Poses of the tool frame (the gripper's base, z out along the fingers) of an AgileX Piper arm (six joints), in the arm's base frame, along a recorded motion.
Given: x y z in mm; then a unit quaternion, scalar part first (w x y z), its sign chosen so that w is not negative.
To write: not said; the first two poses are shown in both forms.
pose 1, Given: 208.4, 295.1, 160.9, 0.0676, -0.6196, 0.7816, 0.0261
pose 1, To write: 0.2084, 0.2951, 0.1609, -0.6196, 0.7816, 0.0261, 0.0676
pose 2, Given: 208.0, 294.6, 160.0, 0.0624, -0.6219, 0.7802, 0.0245
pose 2, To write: 0.2080, 0.2946, 0.1600, -0.6219, 0.7802, 0.0245, 0.0624
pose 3, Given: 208.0, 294.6, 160.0, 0.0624, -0.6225, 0.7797, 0.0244
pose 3, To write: 0.2080, 0.2946, 0.1600, -0.6225, 0.7797, 0.0244, 0.0624
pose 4, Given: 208.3, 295.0, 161.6, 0.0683, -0.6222, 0.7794, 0.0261
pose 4, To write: 0.2083, 0.2950, 0.1616, -0.6222, 0.7794, 0.0261, 0.0683
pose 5, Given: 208.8, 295.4, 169.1, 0.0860, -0.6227, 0.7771, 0.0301
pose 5, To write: 0.2088, 0.2954, 0.1691, -0.6227, 0.7771, 0.0301, 0.0860
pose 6, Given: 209.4, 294.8, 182.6, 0.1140, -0.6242, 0.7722, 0.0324
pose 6, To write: 0.2094, 0.2948, 0.1826, -0.6242, 0.7722, 0.0324, 0.1140
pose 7, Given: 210.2, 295.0, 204.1, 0.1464, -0.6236, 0.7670, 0.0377
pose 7, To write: 0.2102, 0.2950, 0.2041, -0.6236, 0.7670, 0.0377, 0.1464
